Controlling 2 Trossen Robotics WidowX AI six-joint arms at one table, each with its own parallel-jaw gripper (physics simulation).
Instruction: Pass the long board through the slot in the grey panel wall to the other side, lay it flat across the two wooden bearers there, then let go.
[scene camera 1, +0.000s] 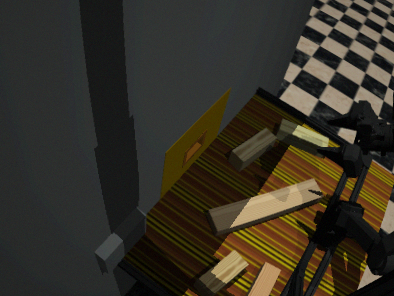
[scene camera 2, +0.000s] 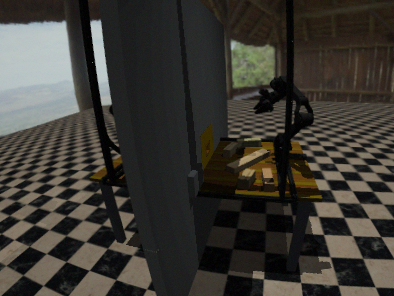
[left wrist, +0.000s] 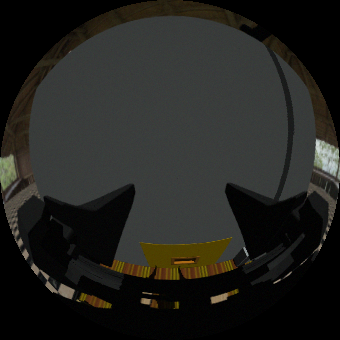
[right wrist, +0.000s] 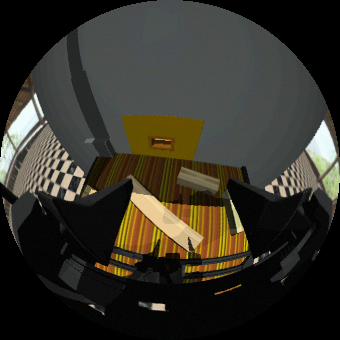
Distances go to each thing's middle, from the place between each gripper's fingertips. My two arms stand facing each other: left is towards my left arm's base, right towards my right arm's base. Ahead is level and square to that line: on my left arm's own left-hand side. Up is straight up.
Right now my left hand is 380 mm above the grey block (scene camera 1: 111, 252), 340 mm past it and 100 mm to the left of it.
Right now my right hand is 37 cm past the grey block, 30 cm to the right of it and 25 cm above it.
